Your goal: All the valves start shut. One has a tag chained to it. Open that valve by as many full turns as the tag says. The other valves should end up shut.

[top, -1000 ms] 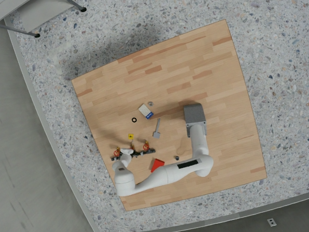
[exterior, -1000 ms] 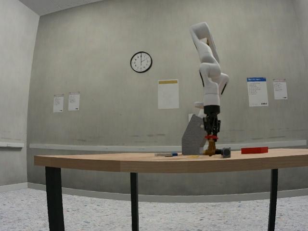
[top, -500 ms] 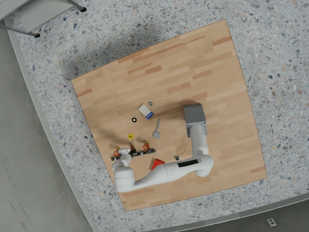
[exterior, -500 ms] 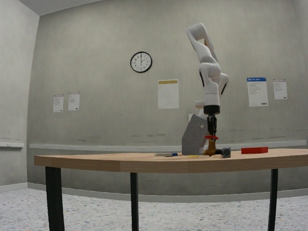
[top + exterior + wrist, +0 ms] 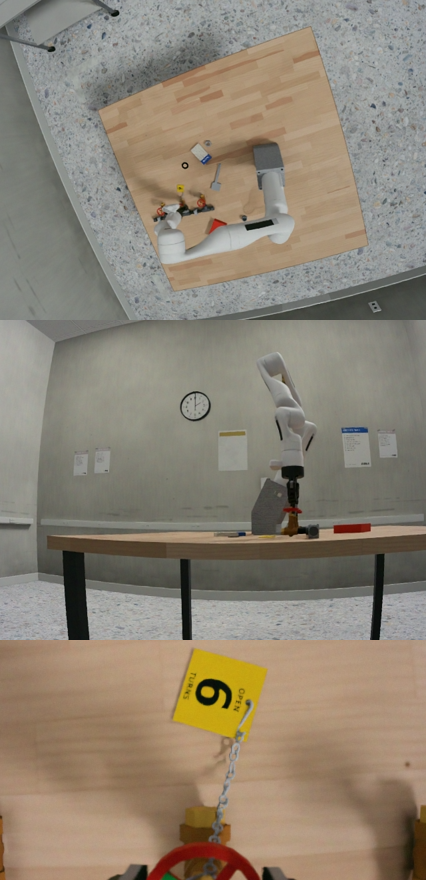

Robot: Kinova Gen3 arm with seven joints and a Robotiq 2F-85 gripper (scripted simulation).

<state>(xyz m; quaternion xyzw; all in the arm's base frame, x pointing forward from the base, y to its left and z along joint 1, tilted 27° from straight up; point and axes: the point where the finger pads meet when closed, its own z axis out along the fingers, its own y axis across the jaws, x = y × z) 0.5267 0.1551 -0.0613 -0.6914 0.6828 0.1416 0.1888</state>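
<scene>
Right now the yellow tag is 90 mm to the right of my hand, 80 mm below it and 10 mm behind it. The rest, counted from my hand: red block (210 mm to the left, 160 mm behind, 70 mm below); then grey scraper (230 mm behind, 100 mm to the right, 80 mm below); then blue box (270 mm to the right, 170 mm behind, 70 mm below).
</scene>
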